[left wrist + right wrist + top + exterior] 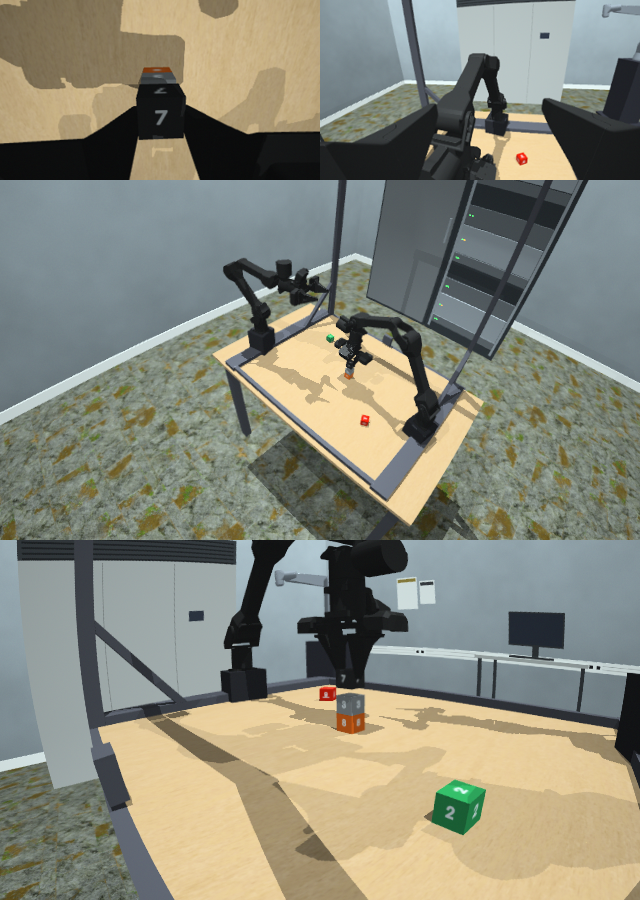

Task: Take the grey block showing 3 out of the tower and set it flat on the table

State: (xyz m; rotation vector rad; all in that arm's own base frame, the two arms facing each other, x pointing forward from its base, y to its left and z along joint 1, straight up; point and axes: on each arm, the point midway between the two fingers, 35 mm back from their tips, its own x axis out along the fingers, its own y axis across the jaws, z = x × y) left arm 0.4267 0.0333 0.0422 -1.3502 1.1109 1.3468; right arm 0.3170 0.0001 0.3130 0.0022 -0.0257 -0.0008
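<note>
The grey block showing 3 is 80 mm behind my right hand, 170 mm to the left of it and 390 mm below it.
</note>
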